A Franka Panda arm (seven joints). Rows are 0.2 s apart.
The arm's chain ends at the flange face. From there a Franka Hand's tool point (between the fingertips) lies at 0.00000 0.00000 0.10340 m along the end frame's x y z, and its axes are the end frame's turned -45 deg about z.
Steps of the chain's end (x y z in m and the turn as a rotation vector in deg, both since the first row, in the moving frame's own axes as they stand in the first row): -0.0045, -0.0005, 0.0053, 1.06, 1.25, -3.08; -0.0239, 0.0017, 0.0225, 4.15, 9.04, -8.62; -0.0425, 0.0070, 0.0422, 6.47, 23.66, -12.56; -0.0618, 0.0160, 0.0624, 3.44, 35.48, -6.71; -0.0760, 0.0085, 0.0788, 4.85, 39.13, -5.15
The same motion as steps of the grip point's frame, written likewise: 0.0001, -0.0034, 0.0053, -0.13, 1.63, -3.08; -0.0010, -0.0108, 0.0209, -3.46, 9.33, -8.62; 0.0043, -0.0081, 0.0329, -12.16, 21.31, -12.56; -0.0063, 0.0030, 0.0430, -22.66, 27.52, -6.71; -0.0061, -0.0098, 0.0553, -24.24, 31.10, -5.15
